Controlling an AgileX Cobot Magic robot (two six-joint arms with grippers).
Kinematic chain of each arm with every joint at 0, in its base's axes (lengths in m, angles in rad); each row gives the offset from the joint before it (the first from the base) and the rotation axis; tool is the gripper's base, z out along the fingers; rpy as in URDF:
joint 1: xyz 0 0 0.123 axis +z
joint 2: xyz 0 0 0 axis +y
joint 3: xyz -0.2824 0 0.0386 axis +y
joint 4: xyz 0.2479 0 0.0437 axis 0.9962 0 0.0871
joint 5: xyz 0 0 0 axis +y
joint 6: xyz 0.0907 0 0.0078 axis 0.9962 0 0.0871
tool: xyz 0 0 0 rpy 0 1.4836 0
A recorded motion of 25 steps. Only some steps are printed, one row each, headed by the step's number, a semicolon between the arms.
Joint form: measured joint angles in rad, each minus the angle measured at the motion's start. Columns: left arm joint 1, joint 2, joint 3, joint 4, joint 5, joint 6; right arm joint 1, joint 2, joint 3, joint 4, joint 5, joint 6.
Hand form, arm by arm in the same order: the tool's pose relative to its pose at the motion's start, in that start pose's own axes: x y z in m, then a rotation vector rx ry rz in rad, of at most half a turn. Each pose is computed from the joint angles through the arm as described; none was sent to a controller.
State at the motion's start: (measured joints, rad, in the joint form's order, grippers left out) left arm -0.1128 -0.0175 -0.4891 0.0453 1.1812 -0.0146; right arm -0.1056 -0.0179 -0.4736 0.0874 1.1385 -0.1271
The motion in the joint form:
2: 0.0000 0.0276 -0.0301 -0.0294 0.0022 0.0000; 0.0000 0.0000 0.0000 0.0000 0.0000 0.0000
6: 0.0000 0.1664 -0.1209 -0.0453 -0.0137 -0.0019; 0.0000 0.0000 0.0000 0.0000 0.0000 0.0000
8: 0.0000 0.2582 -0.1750 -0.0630 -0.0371 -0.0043; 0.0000 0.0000 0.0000 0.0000 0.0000 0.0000
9: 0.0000 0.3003 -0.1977 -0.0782 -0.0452 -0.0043; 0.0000 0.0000 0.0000 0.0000 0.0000 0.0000
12: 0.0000 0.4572 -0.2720 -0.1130 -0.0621 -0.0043; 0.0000 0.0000 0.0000 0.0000 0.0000 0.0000
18: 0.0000 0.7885 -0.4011 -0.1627 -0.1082 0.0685; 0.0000 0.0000 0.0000 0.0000 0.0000 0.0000
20: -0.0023 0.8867 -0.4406 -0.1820 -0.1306 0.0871; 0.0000 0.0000 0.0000 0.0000 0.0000 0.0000
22: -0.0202 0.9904 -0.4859 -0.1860 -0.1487 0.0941; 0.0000 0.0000 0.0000 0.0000 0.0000 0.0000
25: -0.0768 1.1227 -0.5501 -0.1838 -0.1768 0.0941; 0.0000 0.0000 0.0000 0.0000 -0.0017 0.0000
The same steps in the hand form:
2: -0.0073 -0.0023 -0.0041 0.0272 0.0001 -0.0112; 0.0000 0.0000 0.0000 0.0000 0.0000 0.0000
6: -0.0373 -0.0034 -0.0071 0.0417 0.0324 -0.0184; 0.0000 0.0000 0.0000 0.0000 0.0000 0.0000
8: -0.0579 -0.0049 -0.0050 0.0575 0.0471 -0.0282; 0.0000 0.0000 0.0000 0.0000 0.0000 0.0000
9: -0.0668 -0.0062 -0.0029 0.0708 0.0586 -0.0350; 0.0000 0.0000 0.0000 0.0000 0.0000 0.0000
12: -0.0965 -0.0096 0.0111 0.0998 0.1249 -0.0522; 0.0000 0.0000 0.0000 0.0000 0.0000 0.0000
18: -0.1475 -0.0155 0.0644 0.1441 0.2768 -0.0134; 0.0000 0.0000 0.0000 0.0000 0.0000 0.0000
20: -0.1609 -0.0181 0.0844 0.1619 0.3114 -0.0088; 0.0000 0.0000 0.0000 0.0000 0.0000 0.0000
22: -0.1734 -0.0223 0.1067 0.1773 0.3517 0.0045; 0.0000 0.0000 0.0000 0.0000 0.0000 0.0000
25: -0.1880 -0.0356 0.1363 0.2128 0.3933 0.0421; -0.0002 0.0000 0.0000 0.0002 -0.0017 0.0000

